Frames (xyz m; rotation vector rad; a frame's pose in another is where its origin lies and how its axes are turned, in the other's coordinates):
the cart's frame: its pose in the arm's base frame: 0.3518 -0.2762 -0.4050 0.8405 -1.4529 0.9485
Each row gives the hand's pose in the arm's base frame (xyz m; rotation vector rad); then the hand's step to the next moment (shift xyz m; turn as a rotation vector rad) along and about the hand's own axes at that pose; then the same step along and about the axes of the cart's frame.
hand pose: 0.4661 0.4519 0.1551 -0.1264 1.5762 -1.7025
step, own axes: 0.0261 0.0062 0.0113 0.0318 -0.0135 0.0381
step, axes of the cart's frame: -0.0137 -0.0011 0.0257 0.0063 -0.0158 0.0485
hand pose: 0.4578 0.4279 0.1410 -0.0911 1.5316 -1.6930
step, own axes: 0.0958 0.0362 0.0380 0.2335 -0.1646 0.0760
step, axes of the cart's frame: -0.0641 -0.0088 0.0880 0.0668 0.0815 0.2762
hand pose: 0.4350 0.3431 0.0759 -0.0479 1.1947 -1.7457
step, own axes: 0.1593 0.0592 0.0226 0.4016 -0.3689 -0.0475
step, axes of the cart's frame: -0.1028 -0.0185 0.1359 0.1017 0.3308 0.4241
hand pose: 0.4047 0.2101 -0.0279 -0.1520 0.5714 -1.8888
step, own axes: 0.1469 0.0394 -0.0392 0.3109 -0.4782 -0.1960
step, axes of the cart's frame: -0.0745 -0.0134 0.1376 0.0498 0.5043 0.3270
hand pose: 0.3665 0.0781 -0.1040 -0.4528 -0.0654 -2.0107
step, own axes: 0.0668 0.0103 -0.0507 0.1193 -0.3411 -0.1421
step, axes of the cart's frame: -0.0238 0.0009 0.0811 -0.0039 0.3627 0.1387
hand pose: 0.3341 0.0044 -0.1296 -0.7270 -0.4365 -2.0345
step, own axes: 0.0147 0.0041 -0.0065 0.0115 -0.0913 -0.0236
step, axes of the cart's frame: 0.0048 -0.0024 0.0157 -0.0040 0.0941 0.0125
